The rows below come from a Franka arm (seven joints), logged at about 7 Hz.
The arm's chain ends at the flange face. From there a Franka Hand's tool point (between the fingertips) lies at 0.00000 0.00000 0.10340 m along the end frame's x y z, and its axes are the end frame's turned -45 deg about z.
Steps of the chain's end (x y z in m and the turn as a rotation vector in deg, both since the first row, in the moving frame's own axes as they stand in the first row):
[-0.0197, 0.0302, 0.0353, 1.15, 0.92, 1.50]
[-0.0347, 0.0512, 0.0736, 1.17, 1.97, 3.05]
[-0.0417, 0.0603, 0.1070, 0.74, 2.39, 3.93]
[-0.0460, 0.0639, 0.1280, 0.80, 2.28, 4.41]
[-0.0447, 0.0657, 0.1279, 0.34, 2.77, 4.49]
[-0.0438, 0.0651, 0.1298, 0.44, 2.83, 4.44]
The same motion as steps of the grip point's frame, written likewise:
[-0.0326, 0.0072, 0.0353, 0.16, 1.46, 1.50]
[-0.0568, 0.0128, 0.0735, -0.57, 2.22, 3.05]
[-0.0682, 0.0154, 0.1069, -1.17, 2.21, 3.93]
[-0.0739, 0.0147, 0.1279, -1.05, 2.18, 4.41]
[-0.0742, 0.0181, 0.1278, -1.72, 2.20, 4.49]
[-0.0730, 0.0183, 0.1297, -1.69, 2.31, 4.44]

